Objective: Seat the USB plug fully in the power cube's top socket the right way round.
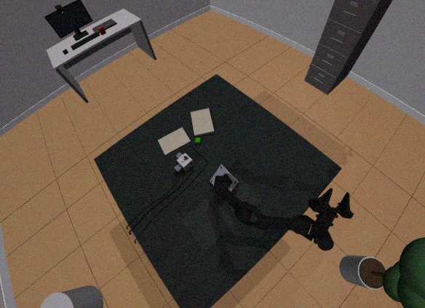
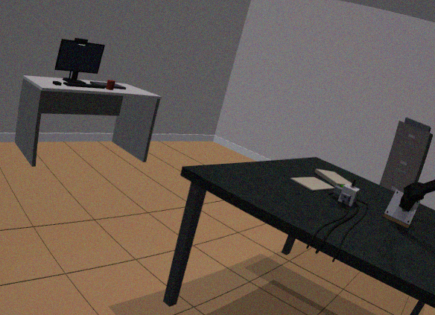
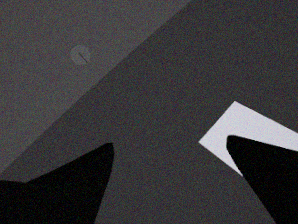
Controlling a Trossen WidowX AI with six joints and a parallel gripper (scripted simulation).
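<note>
Now: gripper tip 690 mm short of the USB plug, 400 mm to the right of it and 360 mm above it. From my gripper tip the other things lie so: small green block (790 mm ahead, 250 mm to the left, 440 mm below).
</note>
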